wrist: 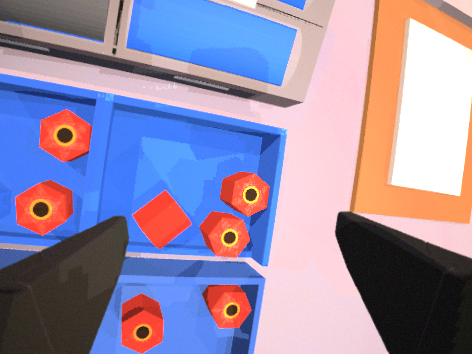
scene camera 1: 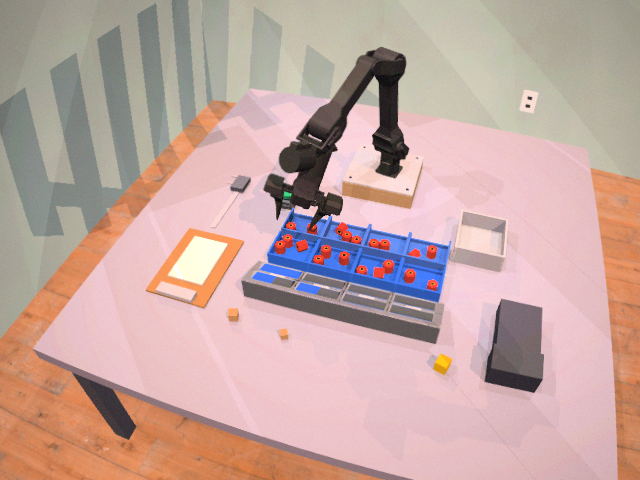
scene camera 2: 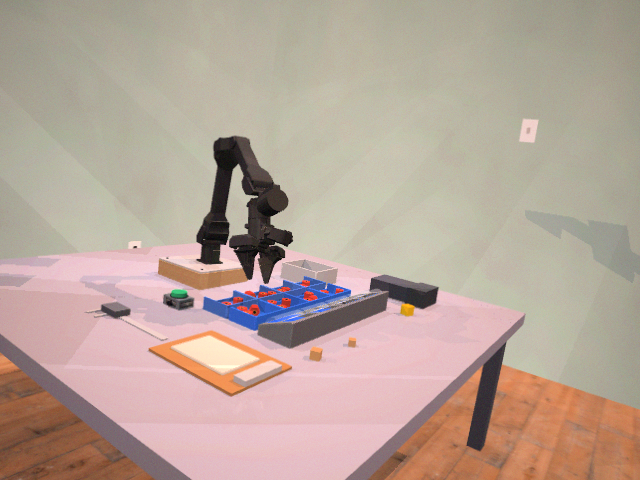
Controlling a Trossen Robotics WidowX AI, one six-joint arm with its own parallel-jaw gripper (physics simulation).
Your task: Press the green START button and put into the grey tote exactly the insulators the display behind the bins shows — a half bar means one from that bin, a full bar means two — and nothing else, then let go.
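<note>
My gripper (scene camera 1: 294,223) (scene camera 2: 258,280) (wrist: 233,225) is open and empty, above the left end of the blue bins (scene camera 1: 421,291) (scene camera 2: 242,318) (wrist: 200,150). In the wrist view, the leftmost display-side bin holds three red insulators, one lying on its side (wrist: 161,219) and two close together by the end wall; the bin behind holds two. The display (scene camera 1: 336,307) (scene camera 2: 336,320) shows a full bar for the leftmost bin on the arm side, and half bars for the first and second bins of the other row. The green button (scene camera 2: 178,294) stands left of the bins. The grey tote (scene camera 1: 480,237) (scene camera 2: 297,273) looks empty inside.
An orange clipboard (scene camera 1: 155,284) (scene camera 2: 170,353) and a dark plug-like object (scene camera 1: 240,183) (scene camera 2: 115,309) lie left. A black block (scene camera 1: 516,341) (scene camera 2: 403,290) and a yellow cube (scene camera 1: 442,363) (scene camera 2: 407,309) are right. Two small orange cubes lie before the display.
</note>
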